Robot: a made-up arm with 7 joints.
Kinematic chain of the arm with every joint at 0, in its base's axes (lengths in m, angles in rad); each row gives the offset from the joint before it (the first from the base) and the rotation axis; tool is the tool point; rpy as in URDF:
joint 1: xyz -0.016 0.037 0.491 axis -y
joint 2: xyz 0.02 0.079 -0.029 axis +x
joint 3: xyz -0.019 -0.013 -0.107 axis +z
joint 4: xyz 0.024 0 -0.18 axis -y
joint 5: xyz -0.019 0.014 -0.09 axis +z
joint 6: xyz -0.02 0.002 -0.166 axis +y
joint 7: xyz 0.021 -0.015 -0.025 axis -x
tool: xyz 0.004 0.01 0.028 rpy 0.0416 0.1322 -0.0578
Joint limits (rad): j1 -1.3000..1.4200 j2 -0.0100..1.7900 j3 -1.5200..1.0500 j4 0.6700..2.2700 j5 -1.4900..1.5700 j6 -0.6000..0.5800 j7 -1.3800..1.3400
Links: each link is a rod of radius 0.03 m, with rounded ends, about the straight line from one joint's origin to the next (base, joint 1, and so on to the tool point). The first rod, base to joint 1, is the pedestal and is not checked.
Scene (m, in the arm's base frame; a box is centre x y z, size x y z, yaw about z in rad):
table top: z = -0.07
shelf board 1: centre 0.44 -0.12 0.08 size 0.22 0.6 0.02 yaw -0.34
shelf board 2: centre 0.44 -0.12 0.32 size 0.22 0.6 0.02 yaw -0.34
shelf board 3: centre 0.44 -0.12 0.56 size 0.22 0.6 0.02 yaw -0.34
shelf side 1: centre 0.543 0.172 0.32 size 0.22 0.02 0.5 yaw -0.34
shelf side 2: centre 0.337 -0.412 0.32 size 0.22 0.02 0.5 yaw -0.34
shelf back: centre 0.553 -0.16 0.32 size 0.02 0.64 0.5 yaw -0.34
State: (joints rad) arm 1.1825 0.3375 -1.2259 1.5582 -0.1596 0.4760 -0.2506
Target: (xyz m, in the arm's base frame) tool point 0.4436 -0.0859 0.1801
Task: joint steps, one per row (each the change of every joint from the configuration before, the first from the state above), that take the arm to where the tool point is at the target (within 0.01 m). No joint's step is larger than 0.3 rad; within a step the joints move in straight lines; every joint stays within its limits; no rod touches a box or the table.
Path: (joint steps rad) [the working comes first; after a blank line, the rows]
Joints at the target: 0.8967 -0.0100 -1.5200 0.6700 -0.4408 0.5800 1.1136
Straight joint move there: touches shelf board 2.

1: 0.0462 0.0042 -0.0980 0.2373 0.2480 -0.2554 0.0155
2: 0.0461 0.0043 -0.0981 0.2372 0.2481 -0.2555 0.0155
3: 0.0462 0.0042 -0.0980 0.2373 0.2480 -0.2554 0.0155
4: -0.1944 0.0086 0.0224 0.0000 -0.2259 0.1507 0.1092
5: -0.1944 0.0085 0.0225 0.0000 -0.2260 0.1508 0.1091
6: -0.1944 0.0085 0.0224 0.0000 -0.2259 0.1508 0.1091
7: -0.1944 0.0085 0.0224 0.0000 -0.2259 0.1507 0.1091
8: 0.0589 -0.0657 -0.0149 -0.2667 -0.0203 0.0446 0.1469
9: 0.0589 -0.0657 -0.0150 -0.2666 -0.0203 0.0445 0.1468
10: 0.0589 -0.0657 -0.0149 -0.2667 -0.0202 0.0446 0.1469
11: 0.0588 -0.0658 -0.0150 -0.2667 -0.0203 0.0445 0.1469
12: 0.0589 -0.0657 -0.0149 -0.2666 -0.0203 0.0446 0.1468
13: 0.0589 -0.0657 -0.0150 -0.2667 -0.0202 0.0445 0.1469

